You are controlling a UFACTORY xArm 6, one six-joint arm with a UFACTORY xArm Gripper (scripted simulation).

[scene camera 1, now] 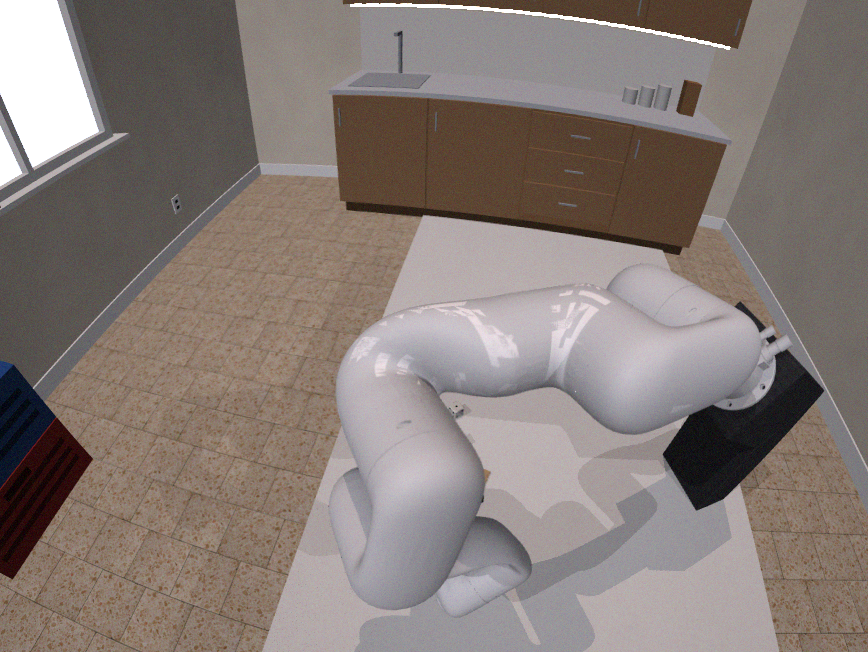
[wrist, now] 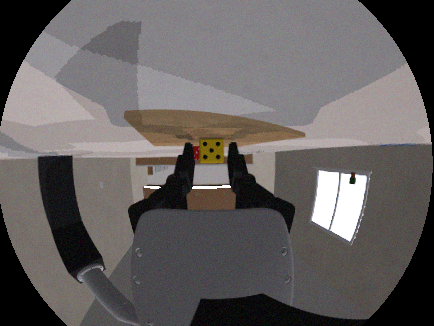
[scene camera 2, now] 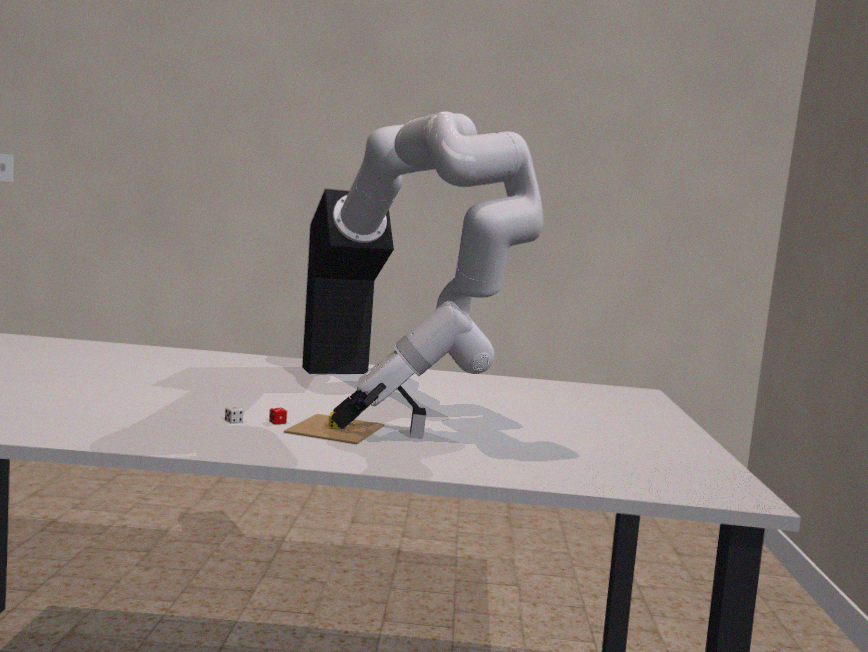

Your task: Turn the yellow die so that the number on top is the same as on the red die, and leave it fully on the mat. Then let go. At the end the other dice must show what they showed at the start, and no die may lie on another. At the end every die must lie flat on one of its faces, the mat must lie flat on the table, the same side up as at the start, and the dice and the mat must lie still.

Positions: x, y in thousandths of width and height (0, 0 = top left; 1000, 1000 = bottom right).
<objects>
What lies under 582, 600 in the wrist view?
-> My gripper.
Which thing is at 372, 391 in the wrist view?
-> A mat.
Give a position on a mat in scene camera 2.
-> At 365, 654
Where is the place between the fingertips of my gripper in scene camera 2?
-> At 389, 643
</objects>
